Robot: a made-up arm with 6 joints.
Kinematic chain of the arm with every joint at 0, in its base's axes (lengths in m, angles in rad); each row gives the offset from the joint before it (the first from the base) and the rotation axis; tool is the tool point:
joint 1: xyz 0 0 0.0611 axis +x
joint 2: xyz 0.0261 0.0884 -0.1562 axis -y
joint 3: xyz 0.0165 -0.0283 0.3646 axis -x
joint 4: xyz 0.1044 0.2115 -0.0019 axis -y
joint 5: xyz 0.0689 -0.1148 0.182 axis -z
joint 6: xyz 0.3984 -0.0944 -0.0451 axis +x
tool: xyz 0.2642 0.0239 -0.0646
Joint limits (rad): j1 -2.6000..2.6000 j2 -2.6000..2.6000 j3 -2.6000..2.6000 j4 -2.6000..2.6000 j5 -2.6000..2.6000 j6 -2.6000..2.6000
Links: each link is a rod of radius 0.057 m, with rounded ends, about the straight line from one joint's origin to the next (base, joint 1, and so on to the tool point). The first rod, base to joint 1, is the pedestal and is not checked.
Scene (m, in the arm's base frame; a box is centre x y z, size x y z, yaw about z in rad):
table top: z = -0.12
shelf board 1: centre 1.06 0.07 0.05 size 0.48 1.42 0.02 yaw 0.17
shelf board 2: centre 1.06 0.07 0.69 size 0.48 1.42 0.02 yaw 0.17
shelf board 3: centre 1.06 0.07 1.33 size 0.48 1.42 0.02 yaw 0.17
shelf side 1: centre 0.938 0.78 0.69 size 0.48 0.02 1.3 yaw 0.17
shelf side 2: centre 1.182 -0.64 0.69 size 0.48 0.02 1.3 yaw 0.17
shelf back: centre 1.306 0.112 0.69 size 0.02 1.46 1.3 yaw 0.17
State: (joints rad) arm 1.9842 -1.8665 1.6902 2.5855 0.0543 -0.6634
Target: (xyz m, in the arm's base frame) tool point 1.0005 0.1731 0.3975
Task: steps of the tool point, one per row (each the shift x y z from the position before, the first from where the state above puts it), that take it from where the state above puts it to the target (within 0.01 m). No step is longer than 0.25 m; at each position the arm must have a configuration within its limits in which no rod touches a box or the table.
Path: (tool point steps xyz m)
1: 0.1131 0.0772 0.1225
2: 0.1332 0.1283 0.0600
3: 0.1237 0.1639 -0.0145
4: 0.0854 0.1794 -0.0863

